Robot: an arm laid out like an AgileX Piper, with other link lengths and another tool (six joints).
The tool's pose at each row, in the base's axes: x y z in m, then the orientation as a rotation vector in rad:
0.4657, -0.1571, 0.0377, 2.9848, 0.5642, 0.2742
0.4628, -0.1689, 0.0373, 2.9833, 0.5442, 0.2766
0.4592, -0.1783, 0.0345, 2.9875, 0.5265, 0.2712
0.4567, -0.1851, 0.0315, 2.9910, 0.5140, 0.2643
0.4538, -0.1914, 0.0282, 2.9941, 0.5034, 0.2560
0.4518, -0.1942, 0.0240, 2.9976, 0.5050, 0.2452
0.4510, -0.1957, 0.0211, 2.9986, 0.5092, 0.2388
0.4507, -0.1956, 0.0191, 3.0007, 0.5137, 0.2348
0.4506, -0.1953, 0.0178, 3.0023, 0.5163, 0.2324
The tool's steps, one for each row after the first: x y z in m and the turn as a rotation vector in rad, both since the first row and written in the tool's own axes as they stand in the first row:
-0.0071, 0.0099, 0.0005, -0.0062, 0.0001, 0.0123
-0.0143, 0.0170, 0.0031, -0.0059, -0.0040, 0.0240
-0.0196, 0.0220, 0.0059, -0.0051, -0.0089, 0.0323
-0.0251, 0.0264, 0.0089, -0.0040, -0.0146, 0.0393
-0.0286, 0.0278, 0.0128, 0.0001, -0.0212, 0.0386
-0.0304, 0.0286, 0.0156, 0.0023, -0.0250, 0.0359
-0.0309, 0.0281, 0.0175, 0.0055, -0.0270, 0.0333
-0.0311, 0.0277, 0.0187, 0.0077, -0.0283, 0.0319

